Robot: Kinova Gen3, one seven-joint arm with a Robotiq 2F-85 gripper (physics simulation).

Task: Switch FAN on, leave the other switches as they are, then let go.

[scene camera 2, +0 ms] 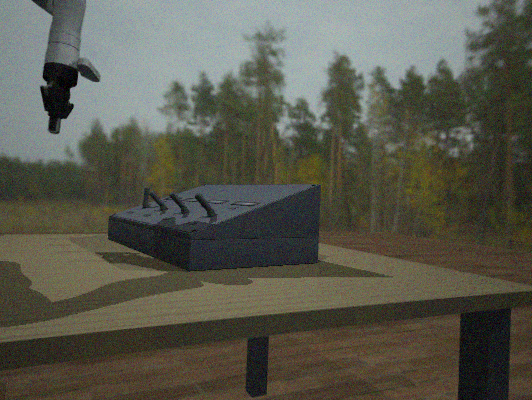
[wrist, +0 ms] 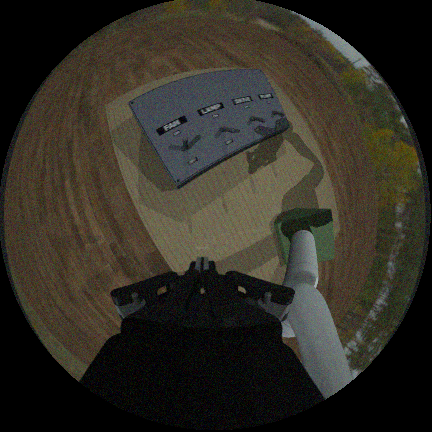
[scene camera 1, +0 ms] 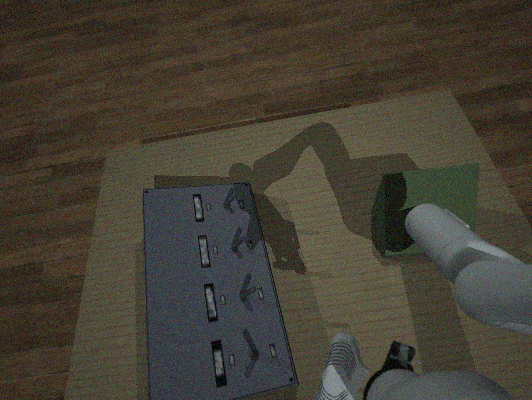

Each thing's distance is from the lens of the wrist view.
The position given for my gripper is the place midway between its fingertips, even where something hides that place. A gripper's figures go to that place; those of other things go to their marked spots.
my gripper (wrist: 202,263): 0.16 m
blue-grey switch panel (wrist: 197,106): 0.39 m
